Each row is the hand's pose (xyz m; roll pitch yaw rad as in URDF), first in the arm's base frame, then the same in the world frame.
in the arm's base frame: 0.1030 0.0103 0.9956 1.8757 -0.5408 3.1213
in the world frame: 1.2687 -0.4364 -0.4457 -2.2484 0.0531 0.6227
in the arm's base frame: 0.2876 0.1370 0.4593 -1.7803 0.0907 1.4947
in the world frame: 0.7024 -0.3790 -0.3283 1.0382 0.9171 2.4200
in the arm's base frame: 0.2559 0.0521 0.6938 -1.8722 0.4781 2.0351
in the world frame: 0.9375 -0.4586 -0.3678 0.5840 0.3282 2.0869
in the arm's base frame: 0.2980 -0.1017 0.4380 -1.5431 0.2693 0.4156
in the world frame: 0.7638 -0.4871 -0.1231 2.3966 0.4268 -2.5643
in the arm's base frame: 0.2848 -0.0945 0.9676 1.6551 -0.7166 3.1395
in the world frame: 1.1981 -0.6285 -0.3917 -2.4732 0.1382 0.4675
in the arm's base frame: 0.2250 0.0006 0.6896 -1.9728 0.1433 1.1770
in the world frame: 0.9665 -0.4540 -0.3153 1.2969 0.8953 2.9411
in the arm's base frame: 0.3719 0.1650 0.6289 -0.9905 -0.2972 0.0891
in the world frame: 0.7913 -0.4879 -0.4582 -3.0090 0.4800 -1.8385
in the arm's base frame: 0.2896 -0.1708 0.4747 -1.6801 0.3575 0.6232
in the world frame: 0.8218 -0.5213 -0.0824 2.0929 0.4902 -2.7950
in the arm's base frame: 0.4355 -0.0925 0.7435 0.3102 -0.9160 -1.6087
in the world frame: 0.9451 -0.6894 -0.3195 -2.6029 -0.1102 -0.5074
